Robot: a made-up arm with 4 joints.
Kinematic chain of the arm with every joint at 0, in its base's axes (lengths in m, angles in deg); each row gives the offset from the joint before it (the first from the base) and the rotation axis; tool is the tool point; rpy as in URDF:
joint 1: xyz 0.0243 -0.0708 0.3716 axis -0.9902 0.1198 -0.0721
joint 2: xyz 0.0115 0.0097 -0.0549 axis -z
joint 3: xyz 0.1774 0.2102 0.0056 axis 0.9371 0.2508 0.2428
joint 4: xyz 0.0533 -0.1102 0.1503 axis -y
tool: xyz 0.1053 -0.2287 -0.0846 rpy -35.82 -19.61 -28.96
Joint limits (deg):
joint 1: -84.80..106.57
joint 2: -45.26..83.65
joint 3: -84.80..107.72
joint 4: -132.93..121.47
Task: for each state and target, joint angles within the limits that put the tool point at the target. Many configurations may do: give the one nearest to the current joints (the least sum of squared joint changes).
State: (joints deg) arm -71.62 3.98 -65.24 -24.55
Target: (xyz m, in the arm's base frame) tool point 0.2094 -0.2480 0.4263
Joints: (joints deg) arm -68.42 -1.51 -38.38 -42.19
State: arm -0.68 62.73 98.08 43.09
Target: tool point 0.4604 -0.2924 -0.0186
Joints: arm 4.99 57.83 107.72 40.89
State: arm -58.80 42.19 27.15 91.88
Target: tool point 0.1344 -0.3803 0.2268
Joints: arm -55.69 44.85 11.16 121.47
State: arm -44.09 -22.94 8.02 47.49
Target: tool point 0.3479 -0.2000 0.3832
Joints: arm -47.54 0.22 -11.60 -3.15
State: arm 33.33 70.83 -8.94 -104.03
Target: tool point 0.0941 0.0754 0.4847
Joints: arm 63.26 46.26 -41.47 -98.09
